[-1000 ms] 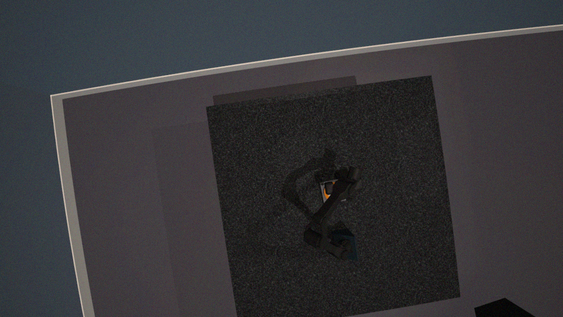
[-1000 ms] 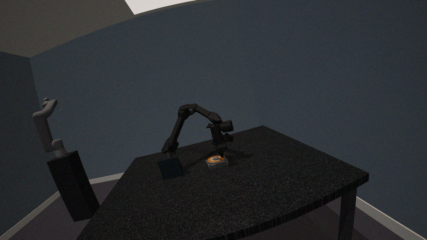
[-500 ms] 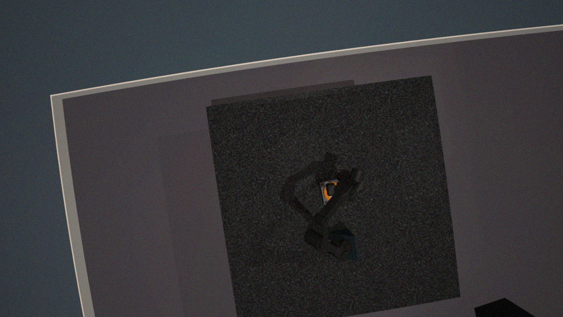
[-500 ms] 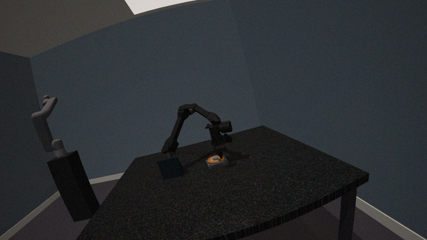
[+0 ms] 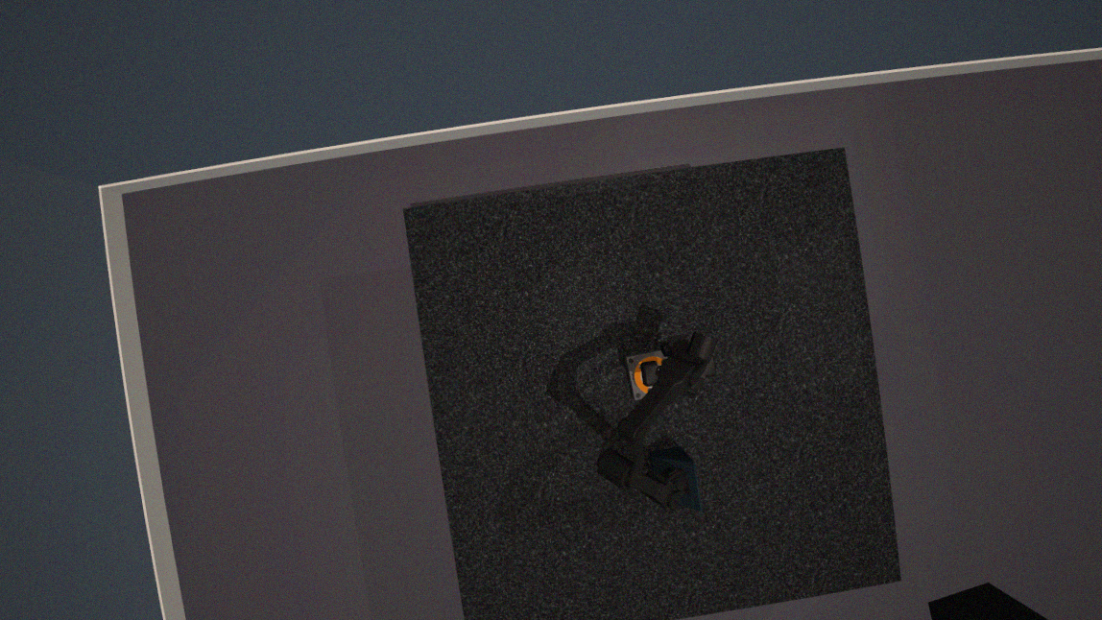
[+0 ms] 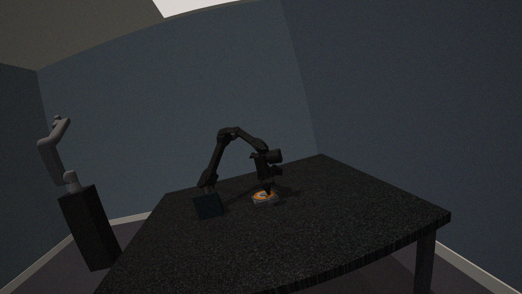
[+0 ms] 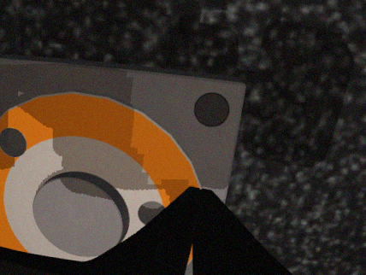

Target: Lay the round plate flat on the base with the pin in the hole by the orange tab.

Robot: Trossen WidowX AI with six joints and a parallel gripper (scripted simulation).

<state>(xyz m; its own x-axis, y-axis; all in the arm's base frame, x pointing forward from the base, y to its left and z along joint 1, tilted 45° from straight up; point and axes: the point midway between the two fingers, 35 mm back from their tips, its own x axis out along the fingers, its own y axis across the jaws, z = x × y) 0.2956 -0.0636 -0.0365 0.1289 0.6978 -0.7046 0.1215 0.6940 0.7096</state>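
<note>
Right now my gripper tip is 3 cm to the right of the round plate, 2 cm past it and 1 cm above it. From my gripper tip the other things lie so: square grey base (5 cm to the left, 2 cm below, 2 cm behind).
</note>
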